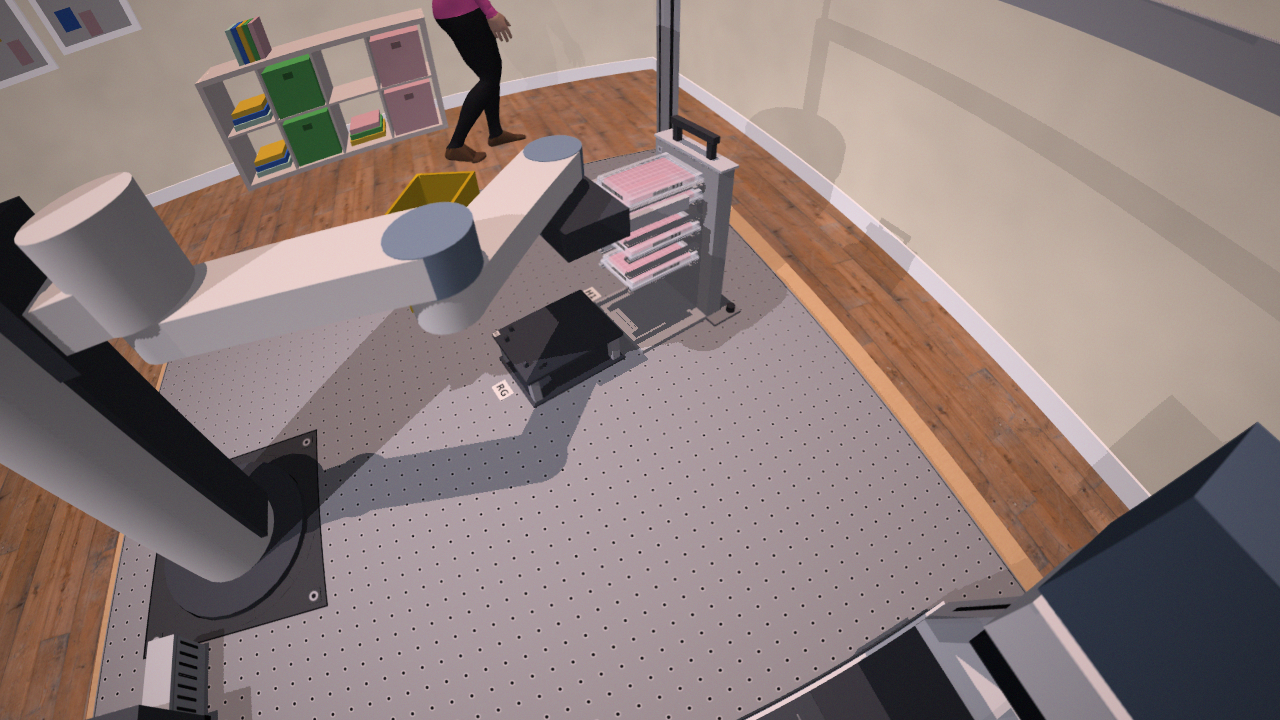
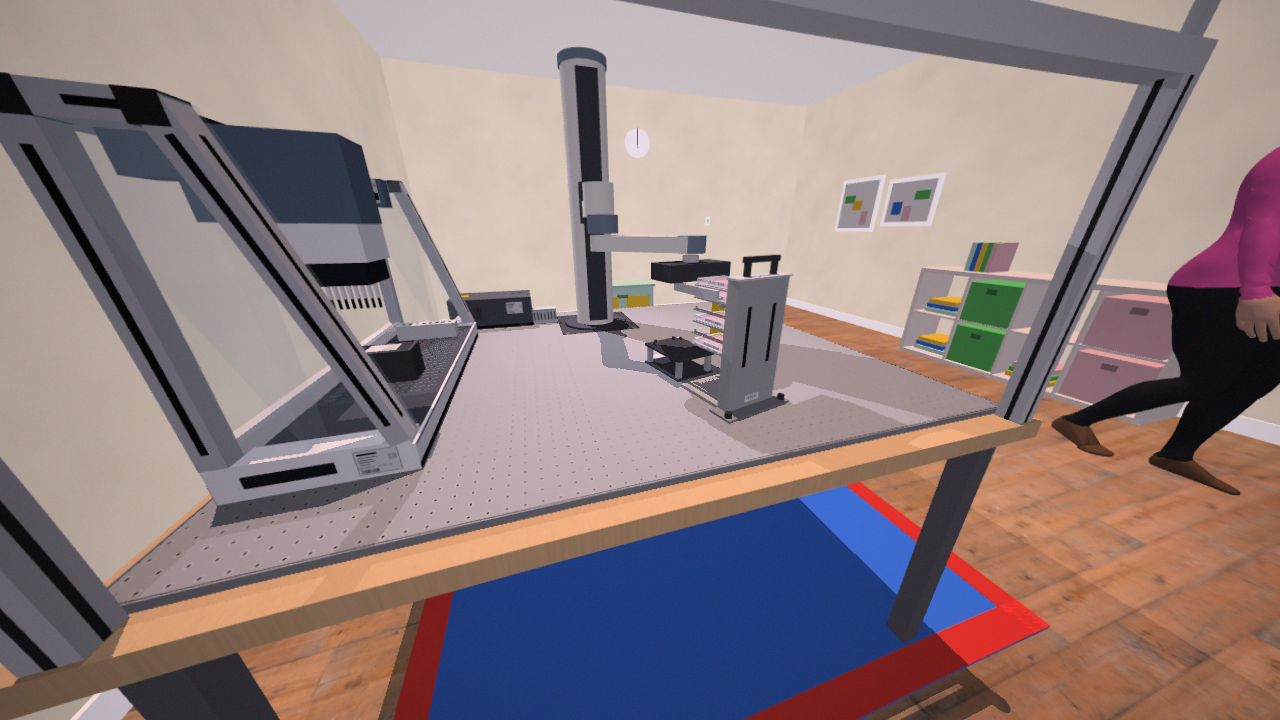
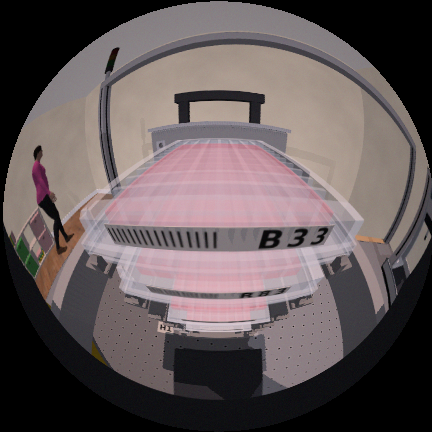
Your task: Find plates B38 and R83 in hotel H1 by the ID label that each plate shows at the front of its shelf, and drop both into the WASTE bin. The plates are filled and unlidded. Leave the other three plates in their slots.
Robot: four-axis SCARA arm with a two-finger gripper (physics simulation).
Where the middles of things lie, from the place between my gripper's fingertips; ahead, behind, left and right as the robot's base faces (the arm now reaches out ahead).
Right now the dark box (image 2: 494,303) is 88 cm behind my hand, 57 cm to the right of it and 18 cm below it.
